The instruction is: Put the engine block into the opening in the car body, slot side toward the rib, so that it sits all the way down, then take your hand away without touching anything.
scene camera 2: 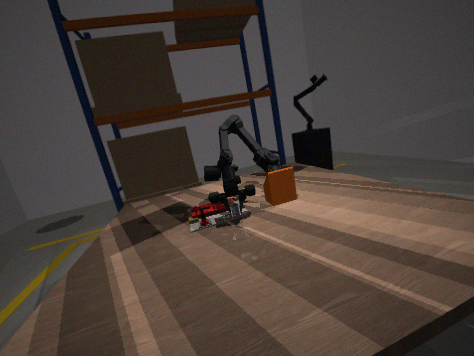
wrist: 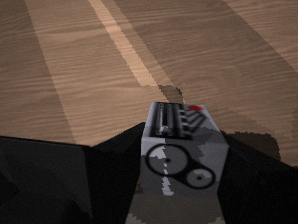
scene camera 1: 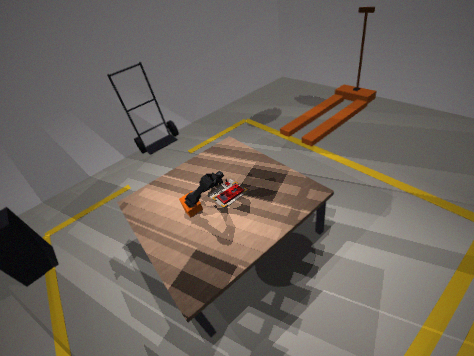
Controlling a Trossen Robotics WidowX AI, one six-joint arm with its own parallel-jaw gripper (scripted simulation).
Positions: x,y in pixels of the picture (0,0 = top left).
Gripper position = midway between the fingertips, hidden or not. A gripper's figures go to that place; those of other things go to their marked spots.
My gripper (wrist: pixel 176 131) is 11 cm from the lens. An engine block (wrist: pixel 183 152) is 7 cm from the lens.
